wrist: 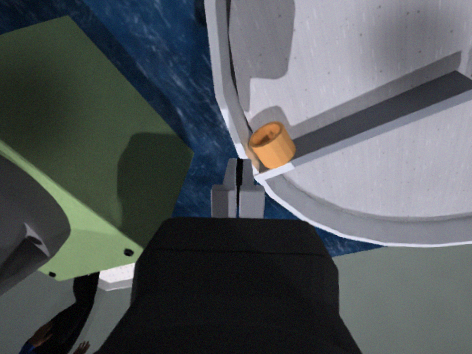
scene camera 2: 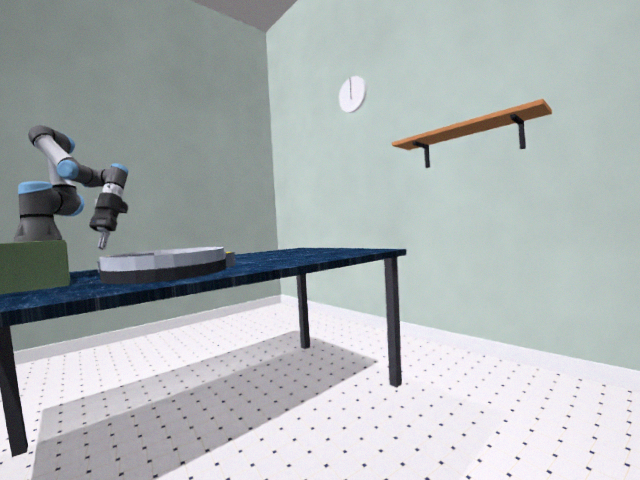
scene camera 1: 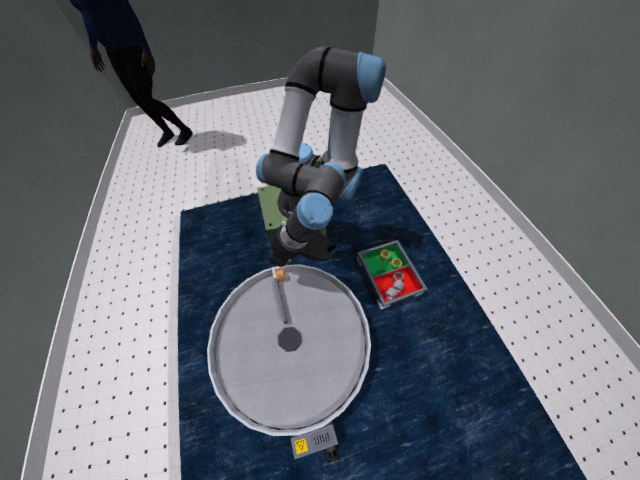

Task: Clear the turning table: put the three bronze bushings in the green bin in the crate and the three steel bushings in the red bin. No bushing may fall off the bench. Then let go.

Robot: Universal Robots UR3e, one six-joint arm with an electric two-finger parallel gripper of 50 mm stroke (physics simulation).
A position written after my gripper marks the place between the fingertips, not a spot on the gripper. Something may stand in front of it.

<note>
In view: my gripper (scene camera 2: 101, 248), a grey turning table (wrist: 370, 101) and a crate (scene camera 1: 379, 274).
My gripper shows as well in the wrist view (wrist: 239, 173).
</note>
